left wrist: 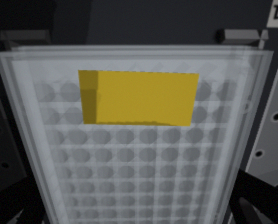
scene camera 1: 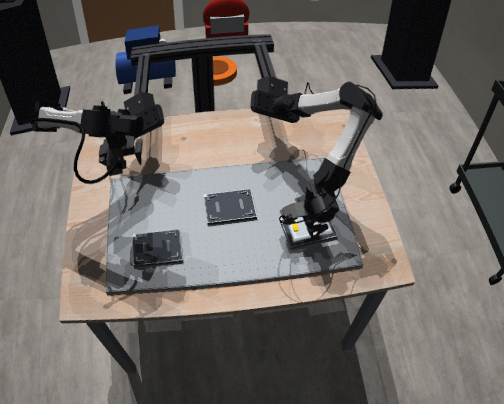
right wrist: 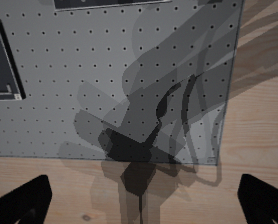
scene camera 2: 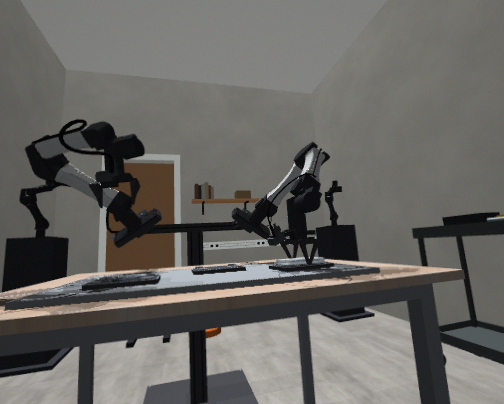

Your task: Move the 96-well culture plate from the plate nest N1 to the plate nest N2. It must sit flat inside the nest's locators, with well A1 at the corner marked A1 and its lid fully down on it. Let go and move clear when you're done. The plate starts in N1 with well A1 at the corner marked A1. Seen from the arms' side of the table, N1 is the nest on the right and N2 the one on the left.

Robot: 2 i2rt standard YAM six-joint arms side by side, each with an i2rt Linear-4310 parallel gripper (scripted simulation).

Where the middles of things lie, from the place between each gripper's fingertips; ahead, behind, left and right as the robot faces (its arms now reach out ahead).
My left gripper is now 2 cm above the nest N2 [left wrist: 64, 29]. From my left hand the other things lie so: plate nest [scene camera 1: 229, 204] (24 cm to the right, 13 cm behind, 2 cm below); nest N1 [scene camera 1: 156, 247] (50 cm to the right, 2 cm below).
Right now my right hand is 16 cm short of the nest N1, 6 cm to the right of it and 23 cm above it. Round my right hand: plate nest: 4 cm ahead, 31 cm to the left, 23 cm below; then nest N2: 17 cm ahead, 55 cm to the left, 23 cm below.
